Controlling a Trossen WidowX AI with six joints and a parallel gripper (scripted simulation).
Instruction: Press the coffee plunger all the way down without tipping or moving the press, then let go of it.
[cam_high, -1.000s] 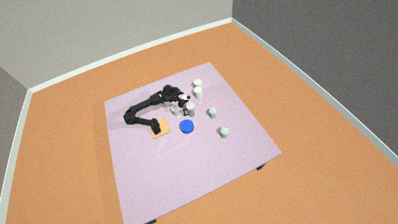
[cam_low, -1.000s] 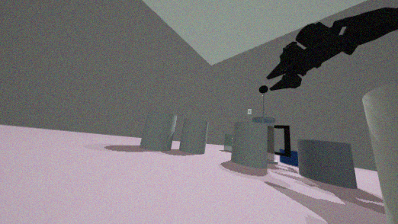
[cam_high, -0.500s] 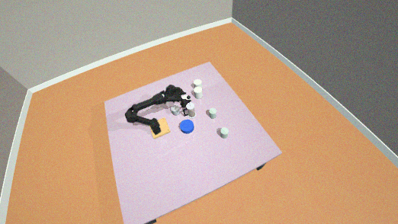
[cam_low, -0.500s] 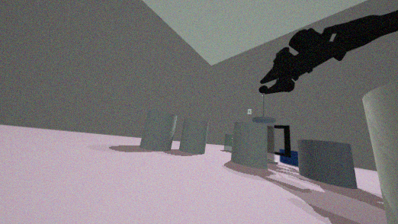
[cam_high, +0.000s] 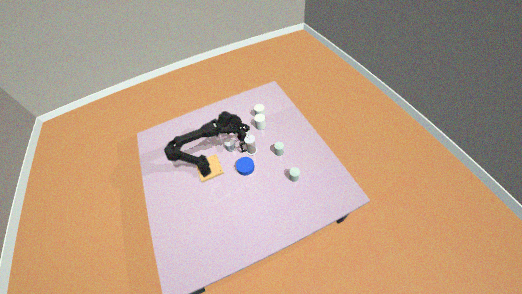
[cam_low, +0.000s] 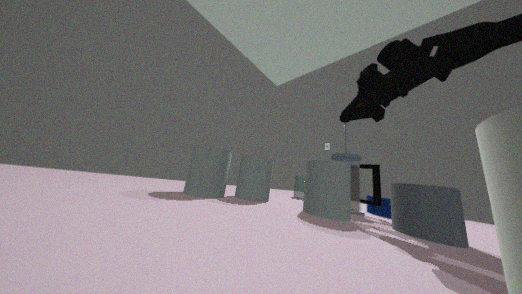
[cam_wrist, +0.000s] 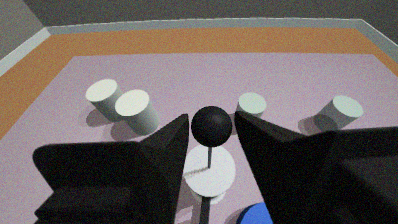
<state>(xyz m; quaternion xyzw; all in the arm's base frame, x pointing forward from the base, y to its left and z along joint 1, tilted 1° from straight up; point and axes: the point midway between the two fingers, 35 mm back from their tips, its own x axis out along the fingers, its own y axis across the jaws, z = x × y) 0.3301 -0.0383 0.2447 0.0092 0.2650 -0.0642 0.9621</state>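
The coffee press is 13 cm below my gripper tip, 2 cm behind it and 1 cm to the left of it. The rest, counted from my gripper tip: blue disc: 23 cm below, 12 cm behind, 9 cm to the right.
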